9 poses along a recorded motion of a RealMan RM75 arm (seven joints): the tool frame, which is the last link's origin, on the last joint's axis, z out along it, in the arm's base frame.
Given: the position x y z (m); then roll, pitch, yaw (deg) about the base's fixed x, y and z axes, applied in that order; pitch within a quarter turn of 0, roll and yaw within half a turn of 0.
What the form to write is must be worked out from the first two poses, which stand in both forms.
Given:
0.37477, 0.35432, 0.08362, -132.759, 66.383, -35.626
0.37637, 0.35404, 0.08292, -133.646, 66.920, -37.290
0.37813, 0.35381, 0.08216, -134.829, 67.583, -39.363
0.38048, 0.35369, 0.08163, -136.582, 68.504, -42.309
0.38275, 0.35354, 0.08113, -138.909, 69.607, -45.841
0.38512, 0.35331, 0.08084, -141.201, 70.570, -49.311
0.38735, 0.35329, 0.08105, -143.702, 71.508, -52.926
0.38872, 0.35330, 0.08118, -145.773, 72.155, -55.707
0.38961, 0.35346, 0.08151, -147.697, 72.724, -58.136
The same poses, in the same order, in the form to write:
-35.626, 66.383, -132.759, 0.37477, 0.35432, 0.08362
-37.290, 66.920, -133.646, 0.37637, 0.35404, 0.08292
-39.363, 67.583, -134.829, 0.37813, 0.35381, 0.08216
-42.309, 68.504, -136.582, 0.38048, 0.35369, 0.08163
-45.841, 69.607, -138.909, 0.38275, 0.35354, 0.08113
-49.311, 70.570, -141.201, 0.38512, 0.35331, 0.08084
-52.926, 71.508, -143.702, 0.38735, 0.35329, 0.08105
-55.707, 72.155, -145.773, 0.38872, 0.35330, 0.08118
-58.136, 72.724, -147.697, 0.38961, 0.35346, 0.08151

